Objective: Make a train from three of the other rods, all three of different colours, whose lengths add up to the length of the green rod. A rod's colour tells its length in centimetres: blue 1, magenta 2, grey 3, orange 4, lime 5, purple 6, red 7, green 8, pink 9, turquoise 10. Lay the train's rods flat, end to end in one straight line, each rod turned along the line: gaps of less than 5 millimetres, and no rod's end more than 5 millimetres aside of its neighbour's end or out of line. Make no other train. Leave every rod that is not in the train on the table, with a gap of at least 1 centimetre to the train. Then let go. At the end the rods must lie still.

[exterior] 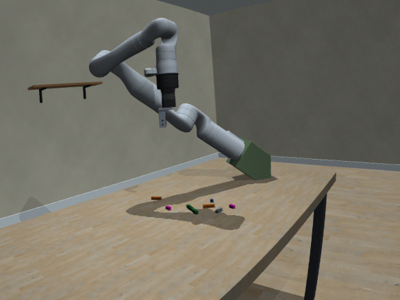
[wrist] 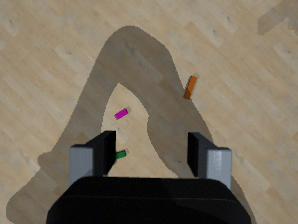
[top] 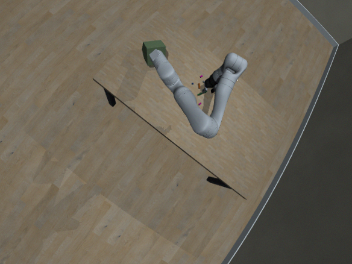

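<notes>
Right now the blue rod is 6 cm behind my hand, 14 cm to the left of it and 29 cm below it. Round my hand: grey rod: 2 cm ahead, 20 cm to the left, 29 cm below; then green rod: 3 cm ahead, 11 cm to the left, 29 cm below.
</notes>
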